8 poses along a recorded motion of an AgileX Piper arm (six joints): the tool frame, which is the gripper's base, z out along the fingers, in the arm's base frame.
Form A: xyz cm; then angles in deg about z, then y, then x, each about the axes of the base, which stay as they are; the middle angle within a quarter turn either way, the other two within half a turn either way.
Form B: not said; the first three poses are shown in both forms.
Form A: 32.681, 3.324, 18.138, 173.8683, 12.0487, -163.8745
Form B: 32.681, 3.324, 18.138, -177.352, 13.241, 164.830
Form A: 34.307, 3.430, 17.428, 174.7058, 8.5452, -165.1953
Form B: 34.307, 3.430, 17.428, -177.012, 9.591, 165.842
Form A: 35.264, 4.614, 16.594, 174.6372, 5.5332, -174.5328
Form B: 35.264, 4.614, 16.594, -175.161, 5.997, 175.046
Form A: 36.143, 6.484, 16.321, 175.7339, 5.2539, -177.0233
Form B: 36.143, 6.484, 16.321, -175.994, 5.455, 177.410
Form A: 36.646, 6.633, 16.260, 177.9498, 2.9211, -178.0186
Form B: 36.646, 6.633, 16.260, -178.049, 2.988, 178.122
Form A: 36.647, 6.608, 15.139, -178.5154, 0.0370, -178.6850
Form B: 36.647, 6.608, 15.139, 178.515, 0.003, 178.684
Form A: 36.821, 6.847, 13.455, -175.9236, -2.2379, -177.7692
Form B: 36.821, 6.847, 13.455, 176.010, -2.389, 177.932
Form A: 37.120, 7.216, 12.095, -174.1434, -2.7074, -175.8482
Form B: 37.120, 7.216, 12.095, 174.346, -3.110, 176.140
